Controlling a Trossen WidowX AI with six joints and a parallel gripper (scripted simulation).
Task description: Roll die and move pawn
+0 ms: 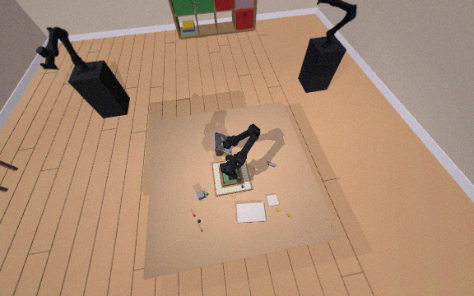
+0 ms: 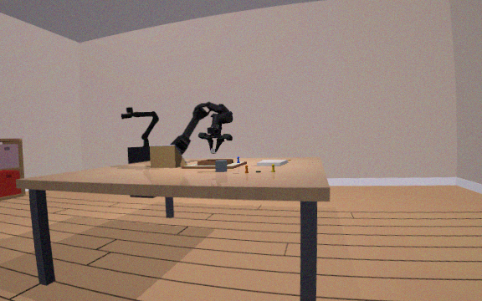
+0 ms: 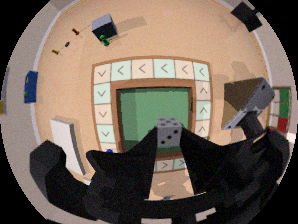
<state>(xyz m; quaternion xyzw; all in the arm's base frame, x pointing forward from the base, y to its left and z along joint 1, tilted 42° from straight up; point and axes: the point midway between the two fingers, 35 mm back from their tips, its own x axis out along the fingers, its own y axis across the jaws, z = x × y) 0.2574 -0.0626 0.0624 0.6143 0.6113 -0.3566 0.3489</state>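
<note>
Now: the blue pawn 12 cm ahead of my gripper tip, 8 cm to the left of it and 5 cm below it. Also, from my gripper tip: green pawn (12 cm ahead, 20 cm to the right, 7 cm below); die (right at my gripper tip); green dice tray (1 cm ahead, 1 cm to the left, 8 cm below).
</note>
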